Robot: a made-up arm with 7 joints. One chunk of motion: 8 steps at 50 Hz.
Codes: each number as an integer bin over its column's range. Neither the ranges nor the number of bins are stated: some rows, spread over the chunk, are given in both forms.
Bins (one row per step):
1: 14 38 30 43 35 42 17
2: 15 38 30 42 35 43 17
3: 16 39 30 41 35 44 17
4: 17 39 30 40 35 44 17
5: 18 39 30 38 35 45 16
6: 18 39 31 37 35 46 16
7: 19 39 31 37 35 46 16
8: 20 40 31 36 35 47 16
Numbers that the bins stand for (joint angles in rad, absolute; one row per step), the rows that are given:
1: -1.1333 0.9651 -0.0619 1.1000 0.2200 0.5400 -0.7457
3: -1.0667 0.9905 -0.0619 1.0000 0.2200 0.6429 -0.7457
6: -1.0000 0.9905 -0.0206 0.8000 0.2200 0.7457 -0.7971
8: -0.9333 1.0159 -0.0206 0.7500 0.2200 0.7971 -0.7971
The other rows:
2: -1.1000 0.9651 -0.0619 1.0500 0.2200 0.5914 -0.7457
4: -1.0333 0.9905 -0.0619 0.9500 0.2200 0.6429 -0.7457
5: -1.0000 0.9905 -0.0619 0.8500 0.2200 0.6943 -0.7971
7: -0.9667 0.9905 -0.0206 0.8000 0.2200 0.7457 -0.7971

